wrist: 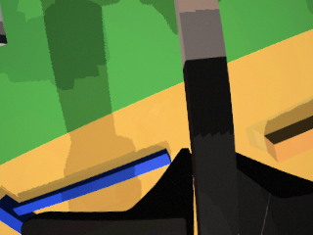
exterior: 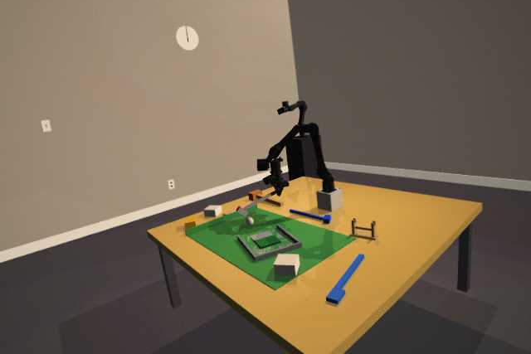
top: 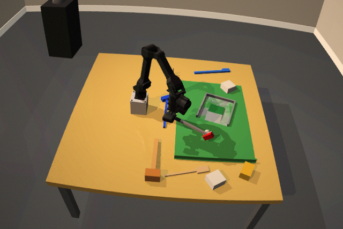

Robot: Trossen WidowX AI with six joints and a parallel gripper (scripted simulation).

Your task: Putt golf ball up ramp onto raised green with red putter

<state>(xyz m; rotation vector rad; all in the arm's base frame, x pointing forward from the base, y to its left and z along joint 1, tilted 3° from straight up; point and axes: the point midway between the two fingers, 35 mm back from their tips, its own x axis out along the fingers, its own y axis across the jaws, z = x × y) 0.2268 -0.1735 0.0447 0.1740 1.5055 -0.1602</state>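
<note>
My gripper tip is now 12 cm short of the red putter and 2 cm to the left of it. Also, from my gripper tip: white golf ball (22 cm ahead, 8 cm below, 1 cm to the left); blue putter (18 cm to the left, 9 cm below, 7 cm behind); green mat (25 cm ahead, 19 cm to the left, 10 cm below).
</note>
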